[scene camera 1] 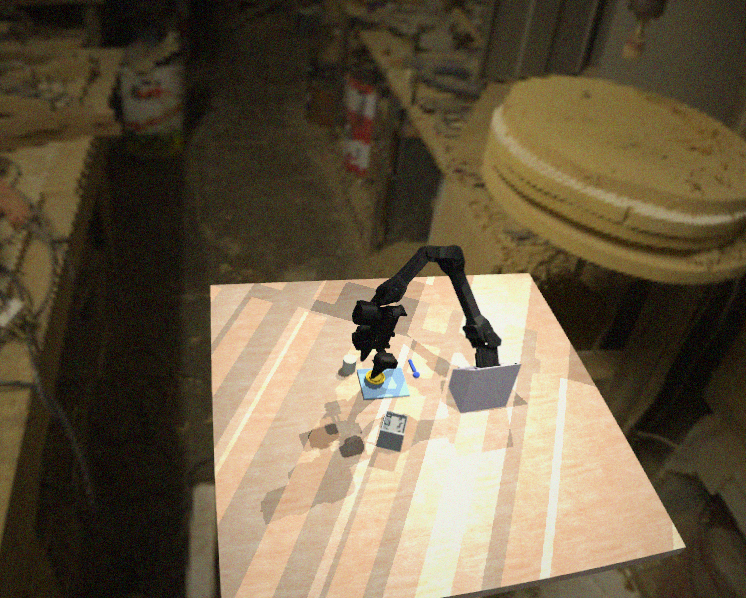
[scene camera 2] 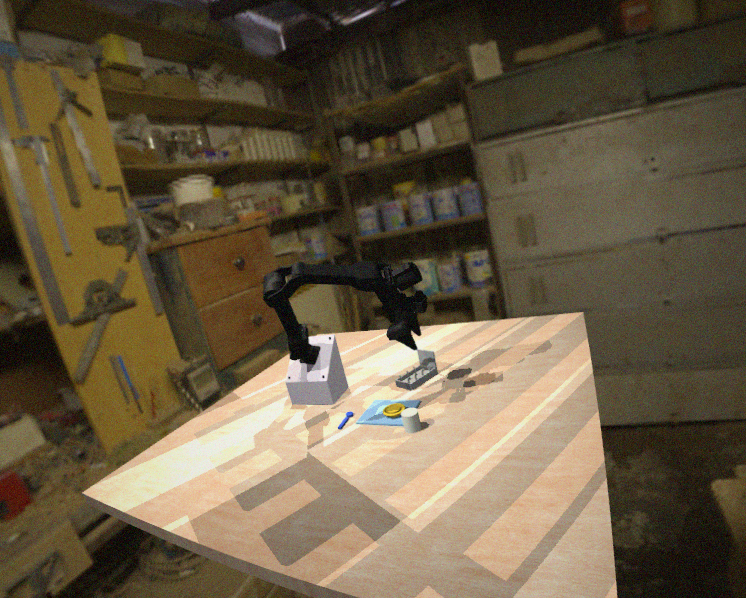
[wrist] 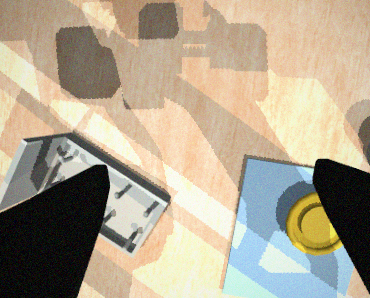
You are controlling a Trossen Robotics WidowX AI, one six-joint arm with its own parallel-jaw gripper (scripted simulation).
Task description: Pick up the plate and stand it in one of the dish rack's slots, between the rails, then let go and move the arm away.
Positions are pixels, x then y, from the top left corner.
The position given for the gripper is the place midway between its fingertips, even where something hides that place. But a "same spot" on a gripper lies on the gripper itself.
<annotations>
The gripper shows in scene camera 1, in scene camera 2 [418,342] and in the wrist view. One and the same spot on the gripper: [wrist: 56,230] is [scene camera 1: 373,368].
</annotations>
